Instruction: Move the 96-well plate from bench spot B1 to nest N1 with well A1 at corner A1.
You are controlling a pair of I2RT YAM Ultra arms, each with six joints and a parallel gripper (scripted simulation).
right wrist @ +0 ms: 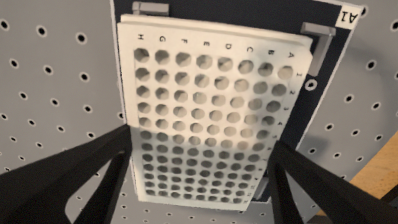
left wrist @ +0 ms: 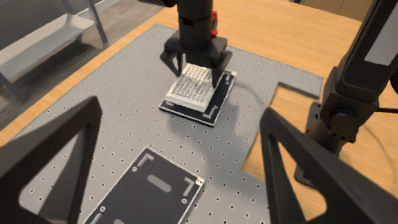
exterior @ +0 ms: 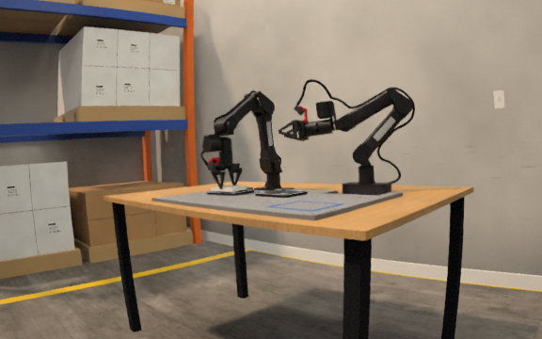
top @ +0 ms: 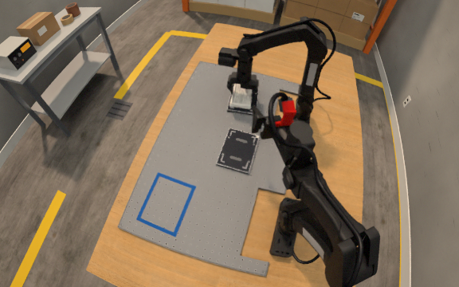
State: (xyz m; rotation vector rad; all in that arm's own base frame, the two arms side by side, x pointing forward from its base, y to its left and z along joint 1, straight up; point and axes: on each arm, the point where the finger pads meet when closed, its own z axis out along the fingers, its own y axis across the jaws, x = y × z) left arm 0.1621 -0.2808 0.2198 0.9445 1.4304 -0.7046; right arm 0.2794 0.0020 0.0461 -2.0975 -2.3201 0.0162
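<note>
Now: right hand 30 mm above the black plate nest and 10 mm past it. Also, from my right hand: white 96-well plate (10 mm below).
</note>
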